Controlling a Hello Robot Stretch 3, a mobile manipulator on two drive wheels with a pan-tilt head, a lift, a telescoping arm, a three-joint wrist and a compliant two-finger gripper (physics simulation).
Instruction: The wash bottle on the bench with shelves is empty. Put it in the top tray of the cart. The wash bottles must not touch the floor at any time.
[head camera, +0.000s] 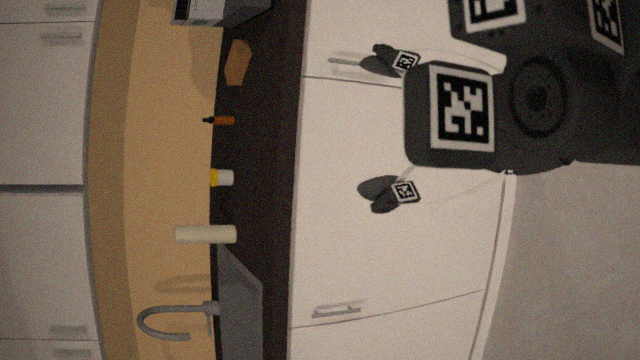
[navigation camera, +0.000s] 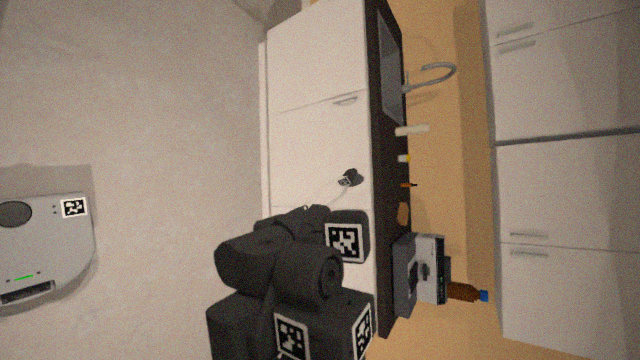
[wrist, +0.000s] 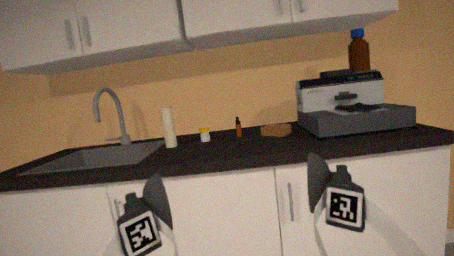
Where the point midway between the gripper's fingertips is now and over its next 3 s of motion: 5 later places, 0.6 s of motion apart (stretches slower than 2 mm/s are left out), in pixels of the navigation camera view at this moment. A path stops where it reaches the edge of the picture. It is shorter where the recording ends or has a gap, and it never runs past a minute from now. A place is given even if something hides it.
My gripper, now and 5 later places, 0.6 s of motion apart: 359, 205; 358, 191; 356, 160; 353, 130; 351, 100; 348, 69
